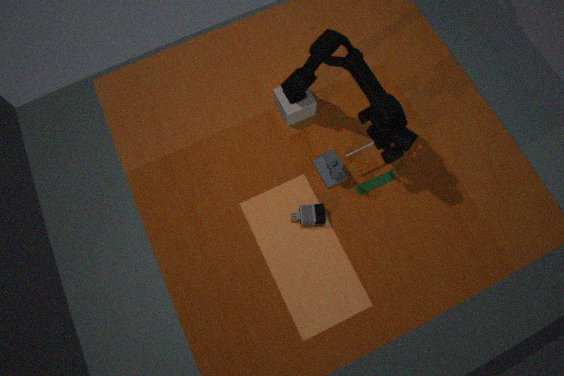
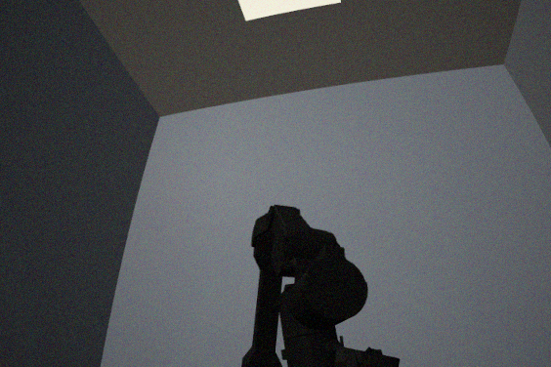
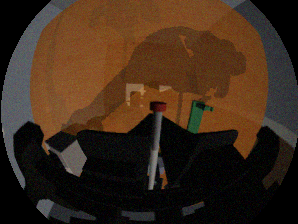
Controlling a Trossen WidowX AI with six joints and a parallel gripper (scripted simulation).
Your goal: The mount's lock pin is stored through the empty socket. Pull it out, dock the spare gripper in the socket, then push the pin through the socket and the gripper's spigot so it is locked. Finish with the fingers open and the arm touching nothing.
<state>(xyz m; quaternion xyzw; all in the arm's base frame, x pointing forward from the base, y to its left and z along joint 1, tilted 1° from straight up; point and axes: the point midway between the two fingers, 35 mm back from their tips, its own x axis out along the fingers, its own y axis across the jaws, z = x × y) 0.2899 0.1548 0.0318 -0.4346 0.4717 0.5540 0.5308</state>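
The flat green strip is 10 cm ahead of my gripper tip, 6 cm to the right of it and 6 cm below it. The rest, counted from my gripper tip: spare gripper: 10 cm ahead, 32 cm to the right, 6 cm below; then grey mount: 1 cm behind, 17 cm to the right, 3 cm below.
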